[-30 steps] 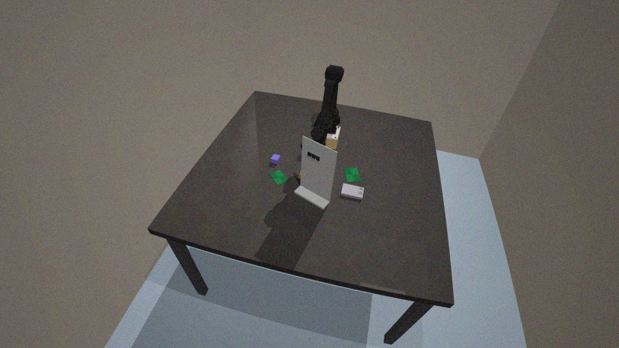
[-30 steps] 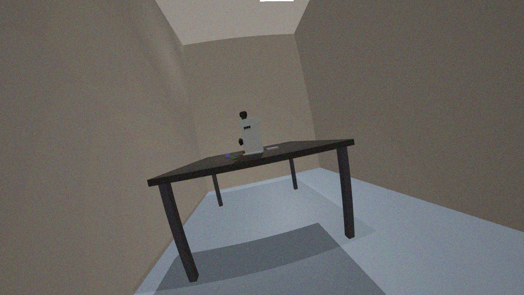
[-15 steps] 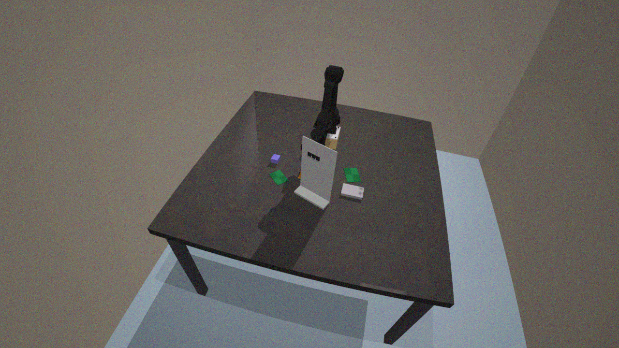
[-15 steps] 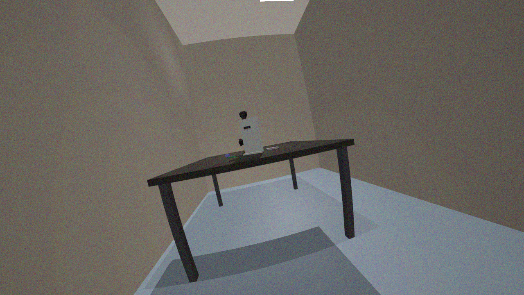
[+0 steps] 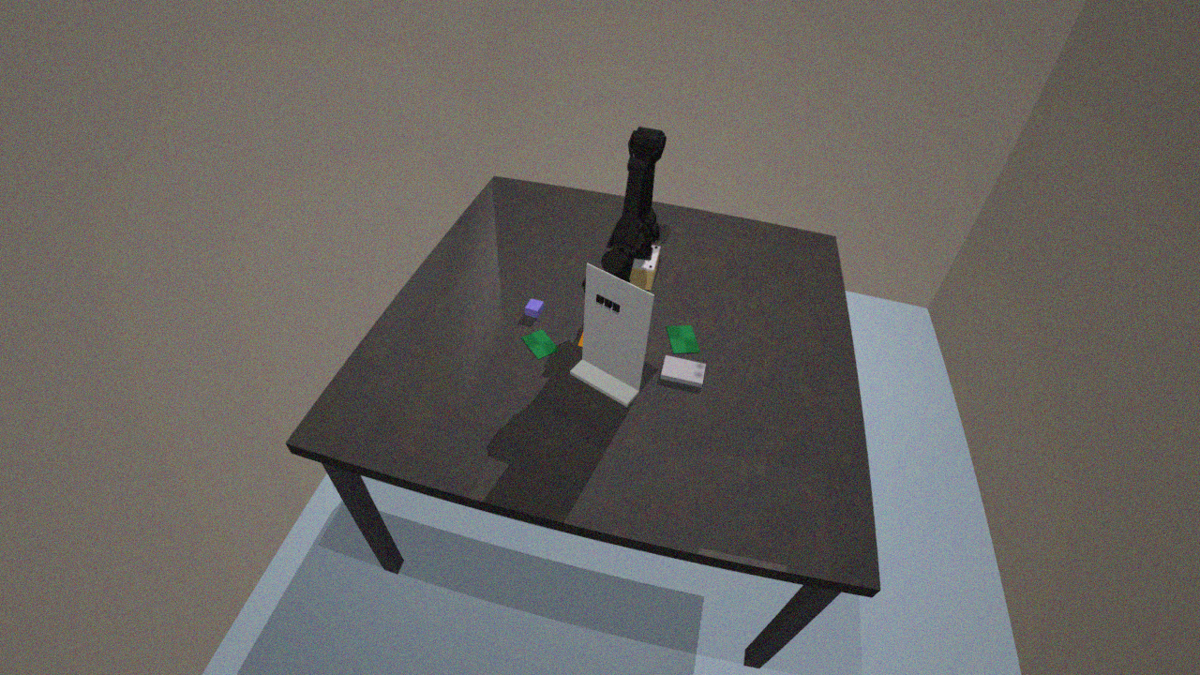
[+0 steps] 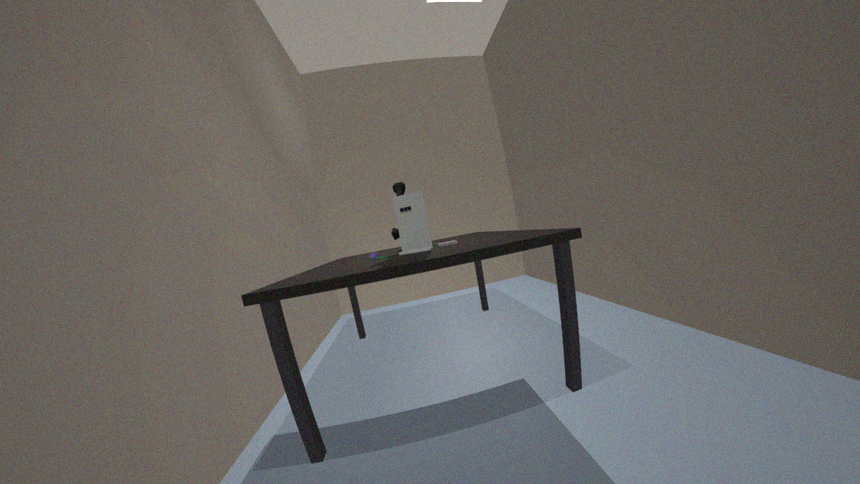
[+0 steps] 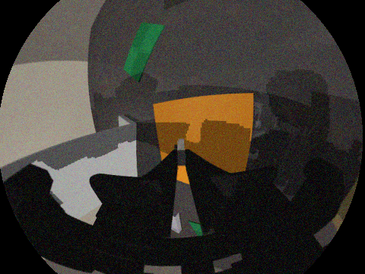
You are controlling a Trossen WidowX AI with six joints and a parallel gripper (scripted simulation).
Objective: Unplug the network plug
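The orange square patch is 10 mm behind my gripper tip and 20 mm below it. Also, from my gripper tip: purple cube: 50 mm behind, 200 mm to the right, 10 mm below; then grey tile: 80 mm ahead, 220 mm to the left, 10 mm below; then upright white panel: 140 mm ahead, 30 mm to the left, 120 mm above.
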